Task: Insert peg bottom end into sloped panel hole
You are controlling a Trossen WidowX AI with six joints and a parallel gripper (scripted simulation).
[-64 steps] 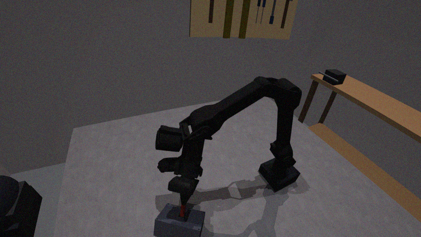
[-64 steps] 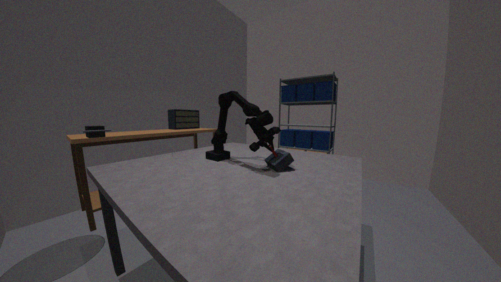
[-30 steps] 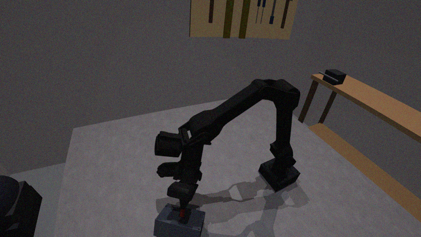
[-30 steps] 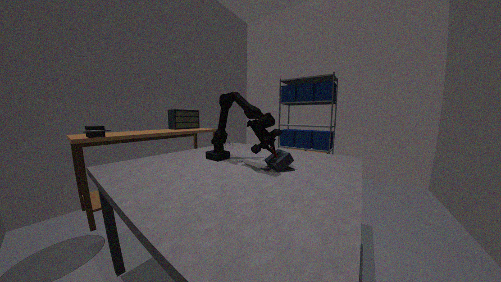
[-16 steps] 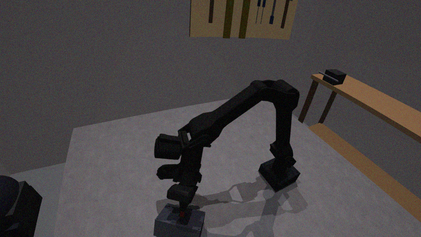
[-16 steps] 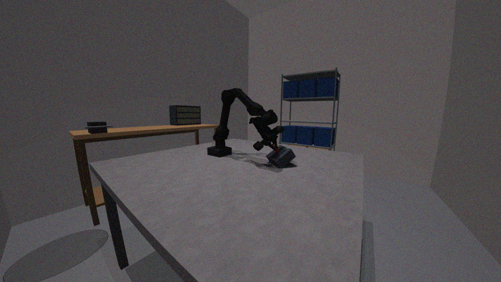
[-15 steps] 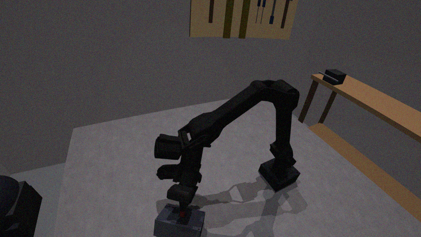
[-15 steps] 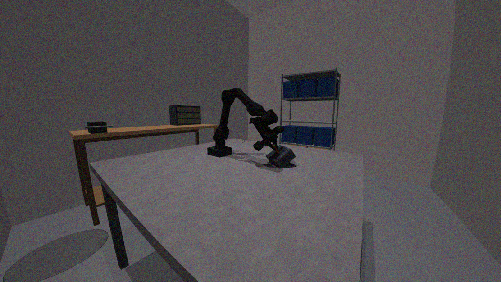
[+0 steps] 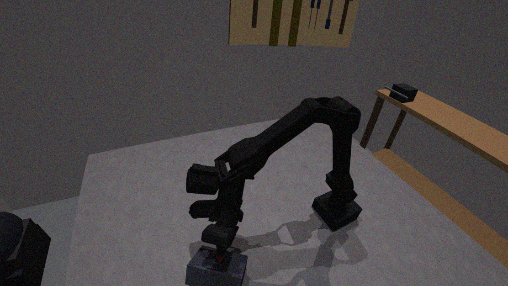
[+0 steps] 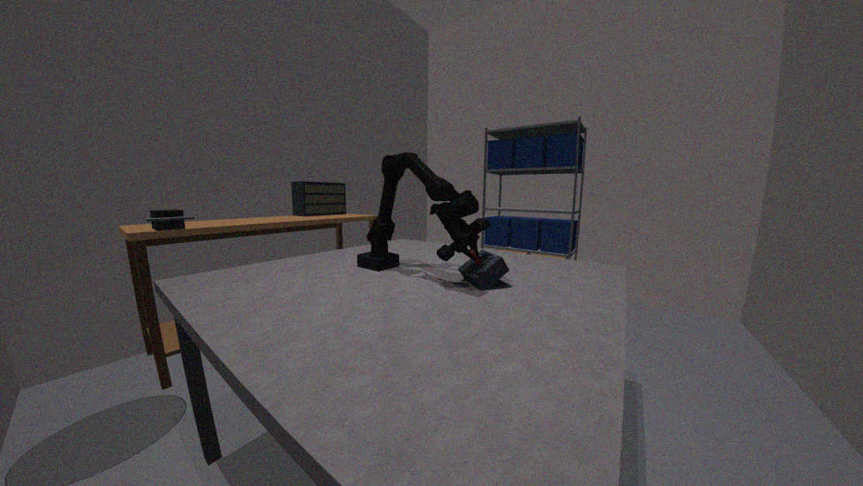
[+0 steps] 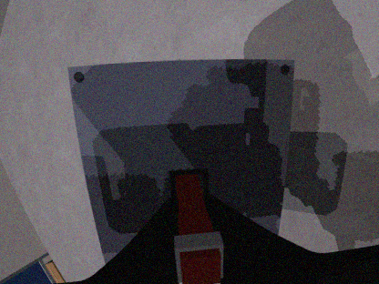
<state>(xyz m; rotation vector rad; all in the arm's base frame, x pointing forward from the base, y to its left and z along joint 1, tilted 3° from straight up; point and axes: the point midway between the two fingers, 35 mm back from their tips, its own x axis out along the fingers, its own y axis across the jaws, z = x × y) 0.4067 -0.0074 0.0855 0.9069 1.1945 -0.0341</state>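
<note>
Now: gripper tip 1 cm past the square peg, 1 cm to the left of it and 1 cm below it. Also, from my gripper tip: panel block: 2 cm ahead, 2 cm to the left, 4 cm below.
</note>
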